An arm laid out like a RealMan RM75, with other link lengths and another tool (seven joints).
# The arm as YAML. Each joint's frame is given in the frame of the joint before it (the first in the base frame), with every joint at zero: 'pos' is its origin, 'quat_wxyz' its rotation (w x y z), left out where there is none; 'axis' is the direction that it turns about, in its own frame. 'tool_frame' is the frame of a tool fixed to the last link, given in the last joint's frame.
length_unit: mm
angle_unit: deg
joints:
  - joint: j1
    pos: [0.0, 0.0, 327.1]
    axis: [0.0, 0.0, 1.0]
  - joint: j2
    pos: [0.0, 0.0, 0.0]
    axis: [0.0, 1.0, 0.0]
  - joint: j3
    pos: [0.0, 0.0, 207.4]
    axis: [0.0, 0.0, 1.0]
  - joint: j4
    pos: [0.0, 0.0, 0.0]
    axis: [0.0, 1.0, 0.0]
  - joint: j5
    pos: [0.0, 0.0, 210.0]
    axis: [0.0, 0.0, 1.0]
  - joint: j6
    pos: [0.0, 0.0, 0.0]
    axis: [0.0, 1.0, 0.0]
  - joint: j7
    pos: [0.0, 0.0, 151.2]
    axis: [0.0, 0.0, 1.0]
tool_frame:
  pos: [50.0, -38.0, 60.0]
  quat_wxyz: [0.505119, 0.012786, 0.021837, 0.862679]
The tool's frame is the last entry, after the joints.
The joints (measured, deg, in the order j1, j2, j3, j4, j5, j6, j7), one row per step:
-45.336, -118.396, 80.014, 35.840, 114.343, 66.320, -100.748
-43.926, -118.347, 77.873, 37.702, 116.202, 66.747, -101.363
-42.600, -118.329, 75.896, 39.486, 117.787, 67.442, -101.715
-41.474, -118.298, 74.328, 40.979, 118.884, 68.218, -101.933
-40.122, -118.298, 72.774, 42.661, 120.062, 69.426, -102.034
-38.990, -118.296, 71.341, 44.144, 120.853, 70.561, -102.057
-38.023, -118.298, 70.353, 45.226, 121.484, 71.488, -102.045
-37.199, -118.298, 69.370, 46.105, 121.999, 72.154, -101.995
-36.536, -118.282, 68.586, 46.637, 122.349, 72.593, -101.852
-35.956, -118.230, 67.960, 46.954, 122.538, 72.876, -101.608
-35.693, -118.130, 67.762, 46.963, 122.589, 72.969, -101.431
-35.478, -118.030, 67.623, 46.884, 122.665, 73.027, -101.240
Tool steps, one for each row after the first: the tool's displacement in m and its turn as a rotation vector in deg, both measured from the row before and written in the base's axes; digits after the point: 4 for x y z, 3 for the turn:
-0.0056, 0.0049, 0.0094, 1.587, -0.011, 0.905
-0.0049, 0.0033, 0.0088, 1.260, -0.080, 0.683
-0.0040, 0.0019, 0.0074, 0.892, -0.165, 0.564
-0.0050, -0.0001, 0.0072, 0.560, -0.092, 0.521
-0.0035, 0.0000, 0.0069, 0.539, -0.291, 0.437
-0.0039, -0.0010, 0.0047, 0.264, -0.103, 0.411
-0.0037, -0.0002, 0.0047, 0.437, -0.130, 0.433
-0.0037, -0.0003, 0.0036, 0.370, -0.098, 0.407
-0.0036, -0.0003, 0.0030, 0.344, -0.089, 0.351
-0.0023, -0.0003, 0.0012, 0.104, 0.050, 0.169
-0.0024, -0.0005, 0.0007, 0.039, 0.110, 0.150

